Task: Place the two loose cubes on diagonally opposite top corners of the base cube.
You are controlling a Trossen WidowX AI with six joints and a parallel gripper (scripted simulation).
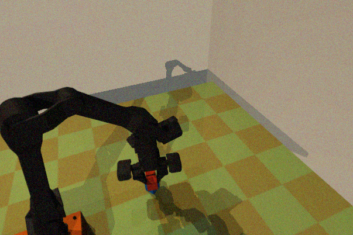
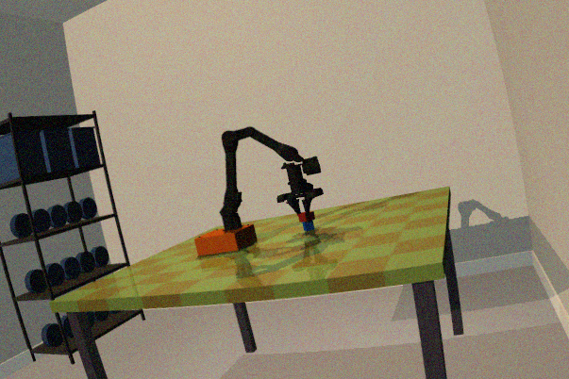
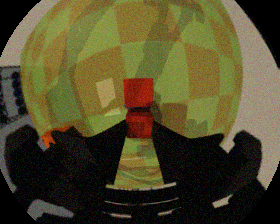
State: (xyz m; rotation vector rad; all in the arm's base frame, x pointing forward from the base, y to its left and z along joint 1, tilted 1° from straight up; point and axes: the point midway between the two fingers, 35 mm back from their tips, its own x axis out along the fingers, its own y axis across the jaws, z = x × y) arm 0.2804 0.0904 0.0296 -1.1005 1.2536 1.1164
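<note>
Right now the blue cube is 20 mm to the left of my gripper tip and 40 mm below it.
</note>
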